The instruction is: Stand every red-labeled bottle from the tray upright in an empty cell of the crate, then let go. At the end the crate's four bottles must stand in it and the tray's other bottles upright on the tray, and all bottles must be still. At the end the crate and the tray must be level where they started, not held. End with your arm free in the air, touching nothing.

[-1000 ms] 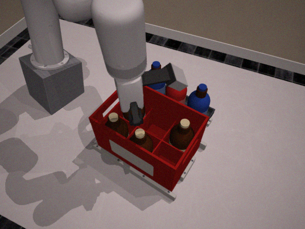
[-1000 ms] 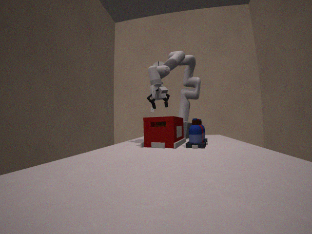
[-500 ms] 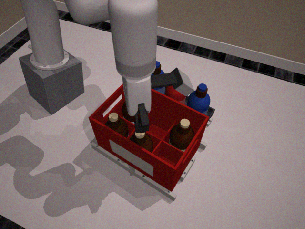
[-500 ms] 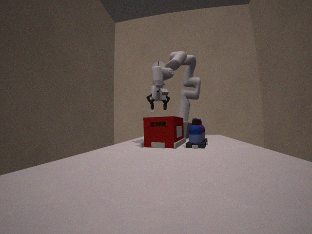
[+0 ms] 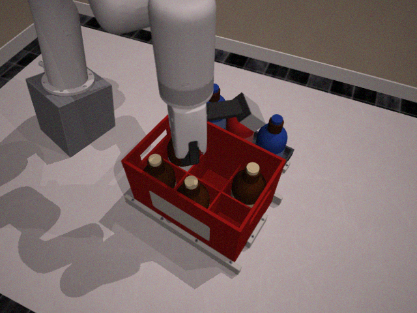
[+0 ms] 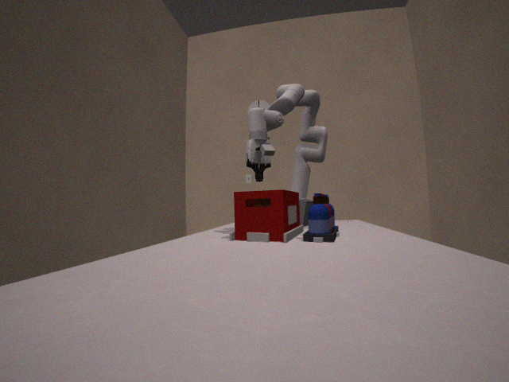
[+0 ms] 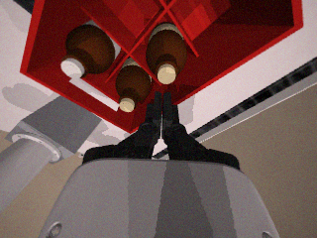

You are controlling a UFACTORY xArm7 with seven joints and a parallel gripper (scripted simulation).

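My gripper is now 24 cm to the right of the red-labeled bottle, 16 cm above it and 1 cm past it. From my hand the other things lie so: red crate 16 cm below, 4 cm to the left; then dark tray 25 cm to the left, 23 cm below.
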